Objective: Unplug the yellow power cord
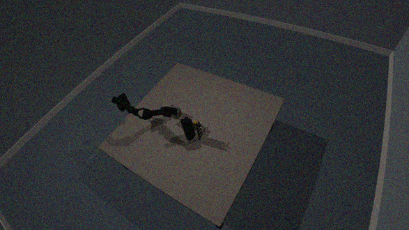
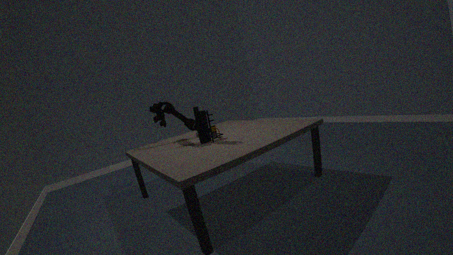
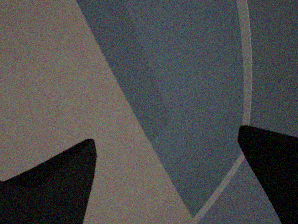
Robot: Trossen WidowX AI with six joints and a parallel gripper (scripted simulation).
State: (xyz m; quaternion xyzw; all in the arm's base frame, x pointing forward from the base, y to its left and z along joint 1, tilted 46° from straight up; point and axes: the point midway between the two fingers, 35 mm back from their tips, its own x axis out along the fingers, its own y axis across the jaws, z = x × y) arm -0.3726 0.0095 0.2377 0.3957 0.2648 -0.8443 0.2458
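Now: gripper tip 67 cm short of the yellow plug, 7 cm to the right of it and 7 cm above it.
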